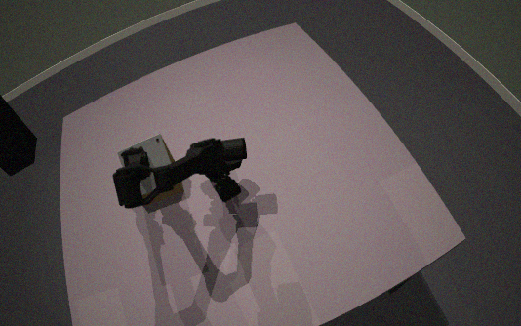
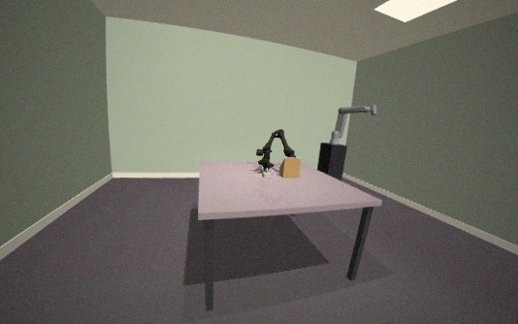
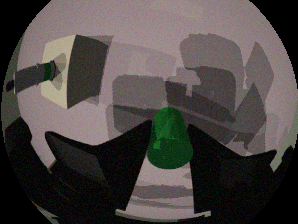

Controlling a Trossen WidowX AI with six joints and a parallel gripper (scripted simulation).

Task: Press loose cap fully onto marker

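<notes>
The holder block lies 120 mm to the left of my gripper tip, 30 mm ahead of it and 10 mm above it. The rest, counted from my gripper tip: green marker cap: 10 mm above.
</notes>
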